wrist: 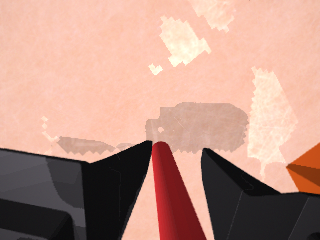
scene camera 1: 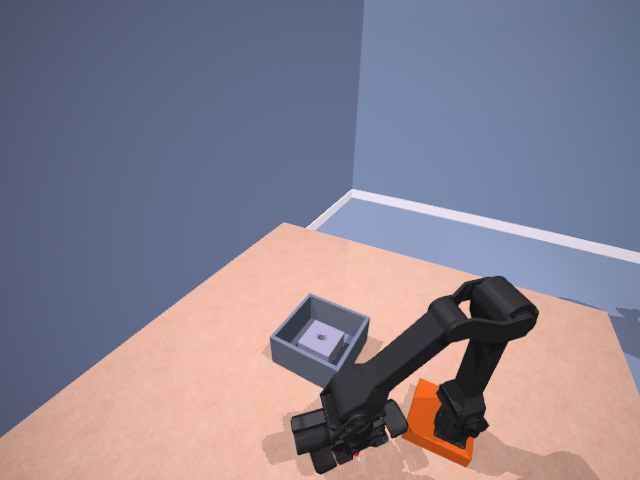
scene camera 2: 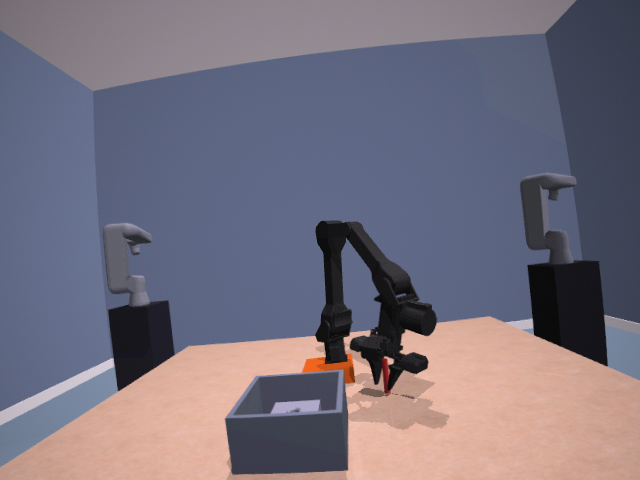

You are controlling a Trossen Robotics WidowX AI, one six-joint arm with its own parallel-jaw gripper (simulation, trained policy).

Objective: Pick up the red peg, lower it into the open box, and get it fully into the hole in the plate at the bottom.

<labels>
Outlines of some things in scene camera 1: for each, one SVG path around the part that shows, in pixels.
My gripper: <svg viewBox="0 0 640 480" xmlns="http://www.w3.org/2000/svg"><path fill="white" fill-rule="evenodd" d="M397 402L393 399L387 400L384 407L386 416L373 421L372 432L366 439L358 442L350 439L346 441L338 440L335 441L333 446L310 452L310 458L316 473L322 475L337 466L336 461L338 465L344 465L353 459L353 454L370 446L378 448L387 443L389 437L384 430L384 425L389 430L391 438L407 433L409 425Z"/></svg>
A grey box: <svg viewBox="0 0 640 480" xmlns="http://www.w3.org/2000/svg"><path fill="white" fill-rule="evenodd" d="M309 293L270 336L272 362L324 389L338 371L342 371L350 364L355 363L367 341L371 316L353 311ZM315 319L345 332L344 345L332 364L298 348L298 341Z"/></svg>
A pale plate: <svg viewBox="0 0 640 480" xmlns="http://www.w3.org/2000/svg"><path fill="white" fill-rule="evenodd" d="M315 319L298 341L298 348L332 364L344 345L345 332Z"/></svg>
</labels>
